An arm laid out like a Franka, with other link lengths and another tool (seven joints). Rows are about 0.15 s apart.
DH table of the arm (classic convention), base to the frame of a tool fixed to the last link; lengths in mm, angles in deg. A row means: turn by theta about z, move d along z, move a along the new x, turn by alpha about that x. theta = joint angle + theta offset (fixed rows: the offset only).
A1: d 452.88; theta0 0; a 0; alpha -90
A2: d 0; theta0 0; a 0; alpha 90
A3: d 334.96; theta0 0; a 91.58; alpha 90
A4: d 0; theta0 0; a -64.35; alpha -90
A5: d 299.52; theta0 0; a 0; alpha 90
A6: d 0; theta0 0; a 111.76; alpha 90
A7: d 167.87; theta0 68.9; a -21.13; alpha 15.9
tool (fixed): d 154.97; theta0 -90; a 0; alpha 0
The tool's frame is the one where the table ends.
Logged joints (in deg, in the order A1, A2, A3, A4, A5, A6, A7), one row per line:
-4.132, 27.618, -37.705, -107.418, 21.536, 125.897, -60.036
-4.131, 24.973, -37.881, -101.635, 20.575, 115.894, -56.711
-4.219, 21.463, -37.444, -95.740, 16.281, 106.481, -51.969
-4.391, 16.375, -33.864, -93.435, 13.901, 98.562, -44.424
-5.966, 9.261, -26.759, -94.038, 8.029, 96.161, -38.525
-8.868, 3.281, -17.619, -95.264, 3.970, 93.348, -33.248
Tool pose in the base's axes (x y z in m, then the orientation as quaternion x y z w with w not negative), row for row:
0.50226, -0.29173, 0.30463, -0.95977, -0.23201, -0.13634, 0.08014
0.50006, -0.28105, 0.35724, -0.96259, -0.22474, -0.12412, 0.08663
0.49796, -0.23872, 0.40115, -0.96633, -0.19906, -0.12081, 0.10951
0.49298, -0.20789, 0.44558, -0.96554, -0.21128, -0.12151, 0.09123
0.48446, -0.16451, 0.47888, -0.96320, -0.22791, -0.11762, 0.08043
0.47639, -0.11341, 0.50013, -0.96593, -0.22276, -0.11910, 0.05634
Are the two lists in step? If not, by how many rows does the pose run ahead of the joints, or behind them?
The pose runs 1 row ahead of the joints: the pose in row i belongs to the joints in row i + 1.
